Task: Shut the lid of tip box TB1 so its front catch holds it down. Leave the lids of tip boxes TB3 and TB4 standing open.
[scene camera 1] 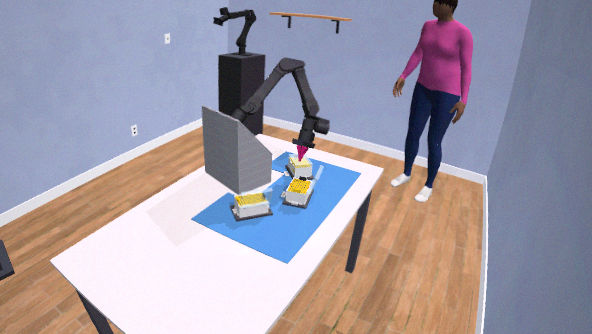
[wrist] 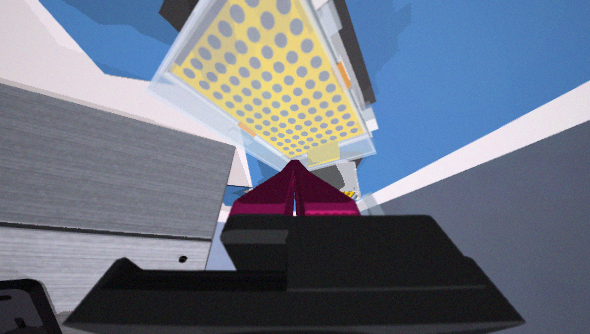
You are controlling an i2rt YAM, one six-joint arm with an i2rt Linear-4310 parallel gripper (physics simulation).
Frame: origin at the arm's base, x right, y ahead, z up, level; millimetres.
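Seen in the pictures: gripper, fingertip midpoint: [scene camera 1: 299, 161] [wrist: 294, 166]; arm's base at its link origin: [scene camera 1: 232, 125].
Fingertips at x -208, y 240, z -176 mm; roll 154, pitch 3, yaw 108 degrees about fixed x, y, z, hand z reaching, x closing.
Observation:
Offsets run from my fingertips to a thing's top centre. "*": to the spot under its first point. Level surfaces: height alone.
My gripper [scene camera 1: 300, 159] [wrist: 294, 166] is shut and empty, its magenta tips pointing down at the near edge of the farthest tip box @(dx -25, dy -26, dz -5 mm) [scene camera 1: 300, 171] [wrist: 289, 79]. A clear lid lies over that box's yellow rack; whether its catch holds, or the tips touch it, I cannot tell. The middle tip box @(dx +154, dy +102, dz -16 mm) [scene camera 1: 297, 196] has its clear lid @(* dx +136, dy +199, dz +60 mm) [scene camera 1: 319, 174] standing up on the right. The nearest tip box @(* dx +415, dy +78, dz -18 mm) [scene camera 1: 252, 209] also has a clear lid, which looks raised at its back. No labels are readable, so I cannot tell which box is TB1, TB3 or TB4.
The boxes stand on a blue mat @(dz -82 mm) [scene camera 1: 278, 242] on the white table @(dz -85 mm) [scene camera 1: 165, 285]. A tall grey panelled block [scene camera 1: 220, 150] [wrist: 100, 165] stands left of the boxes, close to the arm. A second arm on a black pedestal [scene camera 1: 241, 85] and a person [scene camera 1: 445, 60] are beyond the table.

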